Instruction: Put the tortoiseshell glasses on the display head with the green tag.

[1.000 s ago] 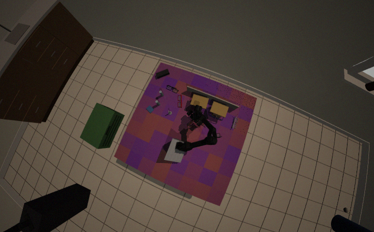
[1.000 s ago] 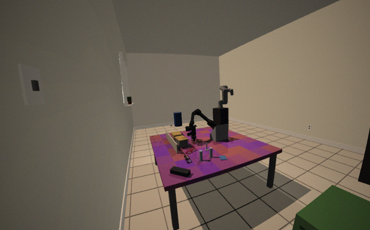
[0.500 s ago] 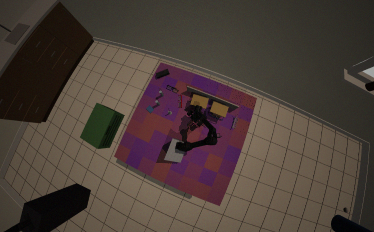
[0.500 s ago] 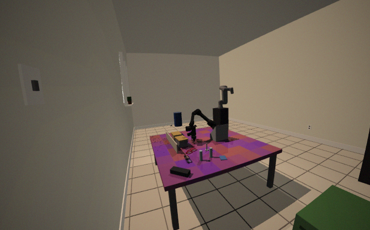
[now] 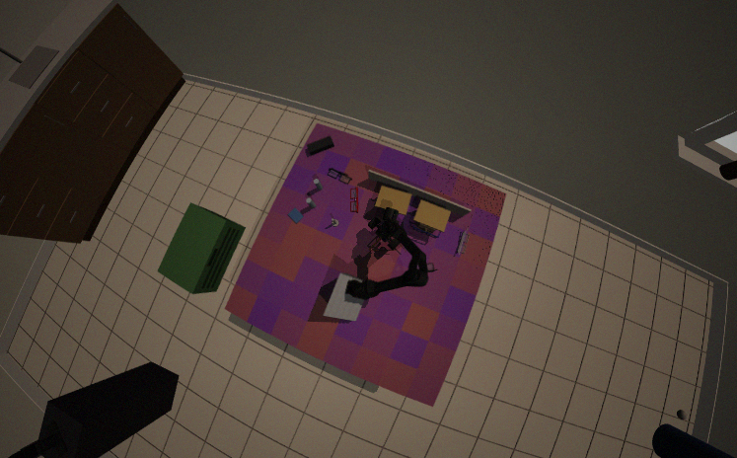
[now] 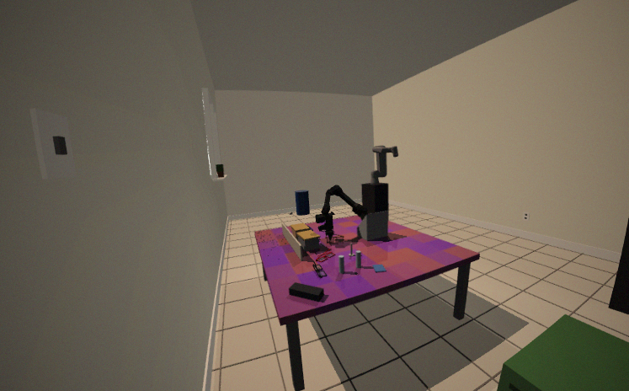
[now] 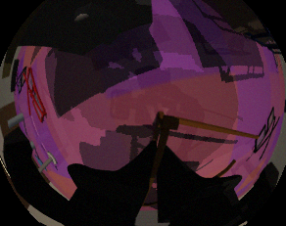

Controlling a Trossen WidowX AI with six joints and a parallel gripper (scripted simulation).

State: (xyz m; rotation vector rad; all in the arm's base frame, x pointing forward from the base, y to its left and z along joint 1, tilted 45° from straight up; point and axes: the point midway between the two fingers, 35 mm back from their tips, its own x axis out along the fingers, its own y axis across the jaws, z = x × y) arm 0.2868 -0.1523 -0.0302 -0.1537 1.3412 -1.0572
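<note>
Now: gripper tip 5 cm past the tortoiseshell glasses, 4 cm to the left of it and 1 cm below it. Also, from my gripper tip: blue pad (53 cm to the left, 2 cm below); backboard (28 cm ahead, 13 cm to the right, 3 cm above); black case (47 cm ahead, 51 cm to the left).
</note>
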